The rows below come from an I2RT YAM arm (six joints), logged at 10 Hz.
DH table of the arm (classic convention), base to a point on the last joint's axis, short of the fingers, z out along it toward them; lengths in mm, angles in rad. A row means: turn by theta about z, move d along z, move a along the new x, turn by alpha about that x. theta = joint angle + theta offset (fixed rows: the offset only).
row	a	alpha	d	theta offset
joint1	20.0	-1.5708	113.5	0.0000
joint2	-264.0	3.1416	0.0	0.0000
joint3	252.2	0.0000	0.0	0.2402
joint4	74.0	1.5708	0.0	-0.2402
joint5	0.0	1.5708	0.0	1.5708
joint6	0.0	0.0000	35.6	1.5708
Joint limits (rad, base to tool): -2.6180..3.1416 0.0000..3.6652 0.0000..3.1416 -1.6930..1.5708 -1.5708..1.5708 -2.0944..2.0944
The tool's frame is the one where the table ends.
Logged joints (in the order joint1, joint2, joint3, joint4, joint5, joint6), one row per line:
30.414, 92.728, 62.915, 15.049, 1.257, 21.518
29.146, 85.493, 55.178, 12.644, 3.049, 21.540
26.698, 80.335, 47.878, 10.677, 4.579, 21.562
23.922, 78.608, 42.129, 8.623, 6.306, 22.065
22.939, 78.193, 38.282, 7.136, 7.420, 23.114
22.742, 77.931, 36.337, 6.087, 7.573, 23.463
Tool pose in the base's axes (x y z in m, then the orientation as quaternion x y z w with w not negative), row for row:
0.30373, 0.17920, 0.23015, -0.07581, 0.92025, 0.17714, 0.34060
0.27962, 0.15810, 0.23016, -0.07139, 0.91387, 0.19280, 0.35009
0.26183, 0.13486, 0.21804, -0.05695, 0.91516, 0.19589, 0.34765
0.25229, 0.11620, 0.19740, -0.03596, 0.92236, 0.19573, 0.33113
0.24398, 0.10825, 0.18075, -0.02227, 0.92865, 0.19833, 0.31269
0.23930, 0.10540, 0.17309, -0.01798, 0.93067, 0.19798, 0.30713
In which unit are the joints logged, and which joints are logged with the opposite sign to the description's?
The joints are logged in degrees. Opposite sign: joint4, joint5.
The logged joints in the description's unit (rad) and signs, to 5 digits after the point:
0.53082, 1.61841, 1.09807, -0.26265, -0.02194, 0.37556
0.50869, 1.49213, 0.96304, -0.22068, -0.05322, 0.37594
0.46597, 1.40211, 0.83563, -0.18635, -0.07992, 0.37633
0.41752, 1.37197, 0.73529, -0.15050, -0.11006, 0.38511
0.40036, 1.36473, 0.66815, -0.12455, -0.12950, 0.40342
0.39692, 1.36015, 0.63420, -0.10624, -0.13217, 0.40951

